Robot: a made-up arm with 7 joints.
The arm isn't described. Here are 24 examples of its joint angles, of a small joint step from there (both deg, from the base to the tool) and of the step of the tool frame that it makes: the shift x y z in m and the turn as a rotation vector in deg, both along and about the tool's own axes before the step.
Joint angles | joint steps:
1: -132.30 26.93 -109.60 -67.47 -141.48 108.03 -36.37 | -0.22 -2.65 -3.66 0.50 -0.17 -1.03 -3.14
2: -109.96 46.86 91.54 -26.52 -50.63 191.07 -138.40 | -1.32 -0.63 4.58 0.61 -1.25 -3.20 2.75
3: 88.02 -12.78 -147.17 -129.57 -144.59 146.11 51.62 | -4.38 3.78 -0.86 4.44 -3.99 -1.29 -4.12
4: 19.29 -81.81 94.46 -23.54 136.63 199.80 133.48 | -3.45 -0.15 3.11 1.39 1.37 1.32 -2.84
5: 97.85 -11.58 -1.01 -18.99 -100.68 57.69 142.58 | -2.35 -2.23 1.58 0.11 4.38 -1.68 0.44
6: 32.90 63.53 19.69 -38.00 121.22 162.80 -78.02 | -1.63 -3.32 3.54 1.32 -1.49 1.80 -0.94
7: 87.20 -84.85 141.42 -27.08 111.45 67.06 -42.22 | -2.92 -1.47 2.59 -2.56 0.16 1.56 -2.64
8: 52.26 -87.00 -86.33 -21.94 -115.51 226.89 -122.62 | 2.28 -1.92 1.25 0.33 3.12 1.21 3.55
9: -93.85 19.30 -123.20 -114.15 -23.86 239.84 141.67 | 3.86 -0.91 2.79 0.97 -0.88 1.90 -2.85
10: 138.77 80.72 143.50 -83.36 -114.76 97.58 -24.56 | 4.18 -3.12 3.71 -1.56 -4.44 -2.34 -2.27
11: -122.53 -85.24 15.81 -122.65 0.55 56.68 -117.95 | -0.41 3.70 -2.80 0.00 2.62 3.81 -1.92
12: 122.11 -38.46 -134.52 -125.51 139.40 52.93 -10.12 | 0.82 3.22 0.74 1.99 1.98 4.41 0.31
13: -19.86 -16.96 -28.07 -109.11 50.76 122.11 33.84 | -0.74 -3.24 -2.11 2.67 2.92 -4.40 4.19
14: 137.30 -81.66 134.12 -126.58 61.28 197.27 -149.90 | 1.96 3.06 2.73 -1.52 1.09 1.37 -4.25
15: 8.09 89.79 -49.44 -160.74 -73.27 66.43 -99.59 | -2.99 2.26 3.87 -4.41 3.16 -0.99 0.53
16: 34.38 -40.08 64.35 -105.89 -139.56 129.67 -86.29 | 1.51 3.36 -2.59 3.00 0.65 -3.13 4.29
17: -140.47 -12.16 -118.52 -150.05 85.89 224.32 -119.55 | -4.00 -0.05 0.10 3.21 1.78 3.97 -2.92
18: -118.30 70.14 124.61 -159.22 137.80 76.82 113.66 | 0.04 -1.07 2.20 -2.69 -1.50 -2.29 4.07
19: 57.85 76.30 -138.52 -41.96 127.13 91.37 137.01 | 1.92 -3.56 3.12 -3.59 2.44 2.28 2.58
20: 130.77 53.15 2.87 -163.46 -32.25 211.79 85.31 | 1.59 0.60 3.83 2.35 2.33 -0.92 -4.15
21: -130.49 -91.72 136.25 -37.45 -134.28 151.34 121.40 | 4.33 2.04 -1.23 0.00 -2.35 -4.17 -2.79
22: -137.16 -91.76 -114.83 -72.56 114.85 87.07 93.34 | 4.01 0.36 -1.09 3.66 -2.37 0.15 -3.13
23: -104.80 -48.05 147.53 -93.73 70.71 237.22 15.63 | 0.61 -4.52 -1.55 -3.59 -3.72 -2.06 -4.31
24: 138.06 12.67 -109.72 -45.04 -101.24 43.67 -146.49 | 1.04 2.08 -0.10 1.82 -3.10 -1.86 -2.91
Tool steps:
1: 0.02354 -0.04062 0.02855 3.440 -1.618 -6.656
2: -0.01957 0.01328 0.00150 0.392 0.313 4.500
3: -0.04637 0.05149 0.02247 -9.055 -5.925 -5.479
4: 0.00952 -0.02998 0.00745 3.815 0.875 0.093
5: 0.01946 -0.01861 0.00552 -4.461 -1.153 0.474
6: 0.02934 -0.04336 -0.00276 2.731 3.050 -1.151
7: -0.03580 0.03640 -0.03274 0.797 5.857 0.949
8: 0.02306 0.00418 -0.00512 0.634 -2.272 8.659
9: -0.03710 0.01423 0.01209 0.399 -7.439 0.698
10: 0.04710 -0.02636 -0.04941 -3.667 3.154 -6.312
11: -0.03328 0.01451 0.00658 -2.627 4.360 -2.411
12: 0.00616 -0.00486 0.02866 -2.637 1.207 -1.372
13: -0.00290 -0.01101 -0.05225 5.287 -2.806 4.072
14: 0.01611 0.00876 -0.02158 -2.577 1.637 -3.429
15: 0.05530 0.02325 -0.00689 2.718 -3.392 -6.753
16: 0.00343 -0.01969 0.02916 5.466 2.157 7.832
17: 0.00017 0.02694 0.00212 -4.372 -3.977 3.489
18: 0.02185 -0.01333 -0.01160 1.569 2.794 7.190
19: 0.01180 -0.02592 -0.04838 -1.945 -9.111 6.636
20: -0.01208 -0.02038 0.00977 0.731 -0.754 -6.677
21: 0.05173 0.00381 0.00715 -3.405 8.067 -4.744
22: 0.00873 -0.01346 0.00261 0.639 4.689 -3.254
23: -0.02140 0.04303 -0.00085 0.586 -3.525 -13.848
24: -0.00282 -0.03892 -0.00718 0.497 0.324 1.966
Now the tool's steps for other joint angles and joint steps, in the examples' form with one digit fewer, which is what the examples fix.
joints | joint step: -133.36 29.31 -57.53 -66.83 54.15 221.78 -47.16 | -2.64 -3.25 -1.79 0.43 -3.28 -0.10 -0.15
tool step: 0.0124 0.0464 0.0226 -3.75 2.78 -2.99
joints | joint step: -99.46 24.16 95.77 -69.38 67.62 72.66 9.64 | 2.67 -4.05 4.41 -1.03 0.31 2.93 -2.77
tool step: 0.0260 -0.0143 0.0863 -1.82 -5.06 -3.04
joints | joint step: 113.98 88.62 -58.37 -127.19 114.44 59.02 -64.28 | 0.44 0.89 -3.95 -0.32 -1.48 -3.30 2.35
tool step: 0.0034 -0.0173 -0.0236 -0.48 -0.34 1.31
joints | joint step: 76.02 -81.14 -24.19 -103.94 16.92 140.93 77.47 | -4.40 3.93 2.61 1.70 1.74 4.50 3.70
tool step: -0.0405 -0.0028 0.0101 3.66 2.83 0.24
